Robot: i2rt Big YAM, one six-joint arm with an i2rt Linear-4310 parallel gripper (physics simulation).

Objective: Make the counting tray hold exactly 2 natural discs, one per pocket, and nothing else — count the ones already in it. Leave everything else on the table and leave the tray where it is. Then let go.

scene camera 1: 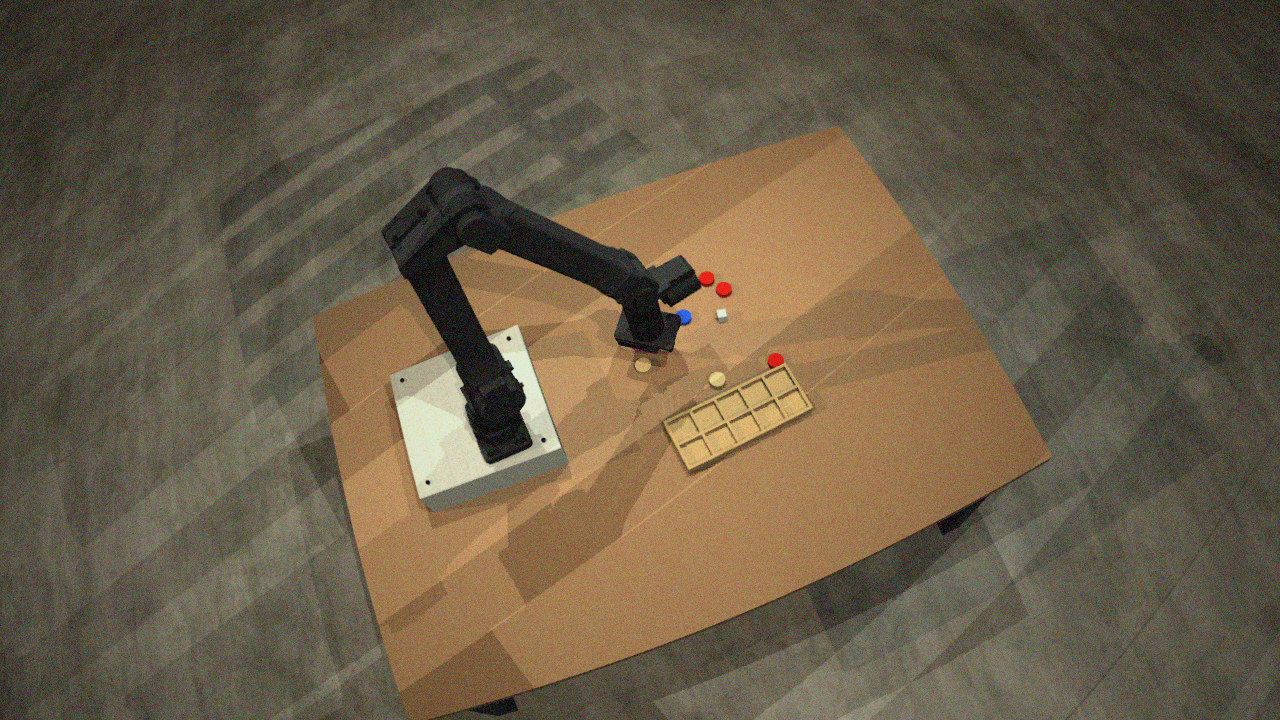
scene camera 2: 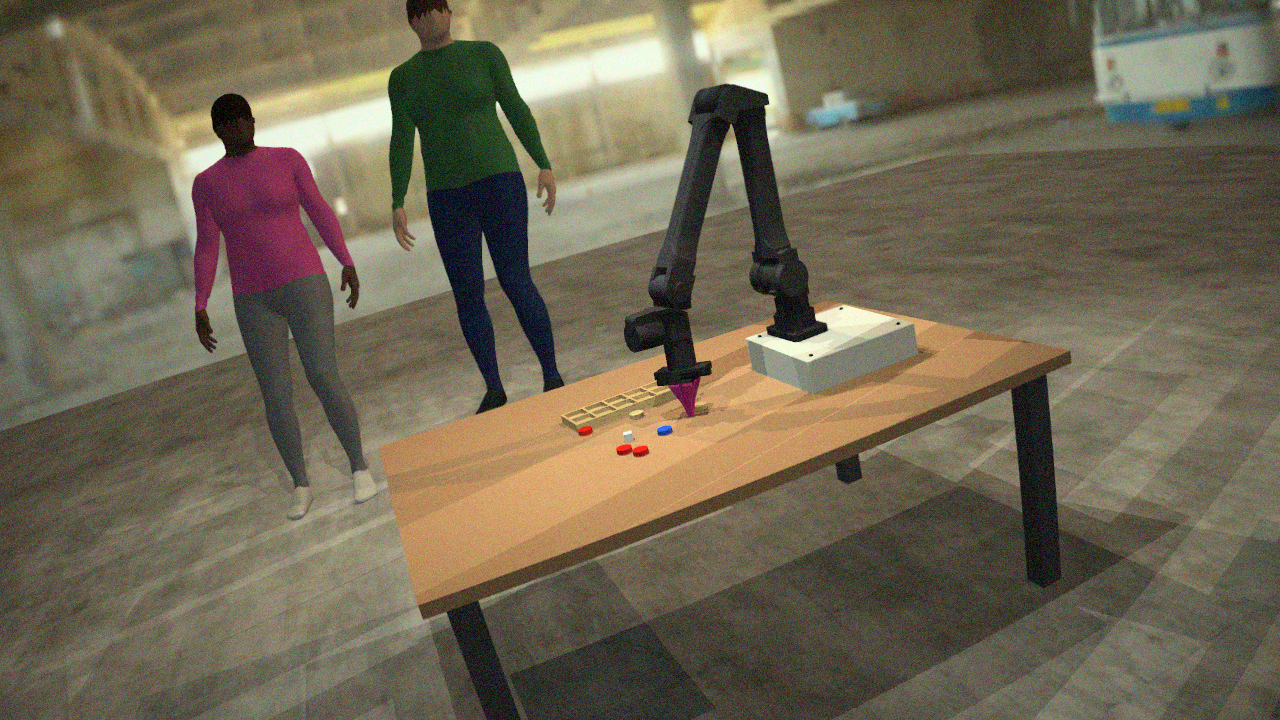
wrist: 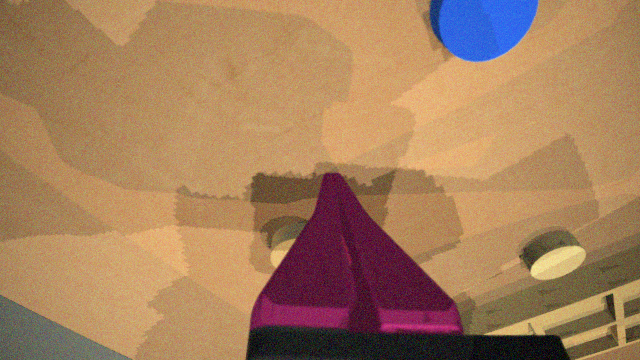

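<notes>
The counting tray has two rows of pockets, and in scene camera 1 no disc shows in them. One natural disc lies flat on the table on the robot-base side of the tray; my fingers partly cover it in the wrist view. Another natural disc lies near the tray's long side. My gripper is shut and empty, pointing down beside the first disc, its tips low over the table between that disc and the blue one.
A blue disc lies near the gripper. Two red discs lie beyond it, near a small white cube. A third red disc lies close against the tray's far corner.
</notes>
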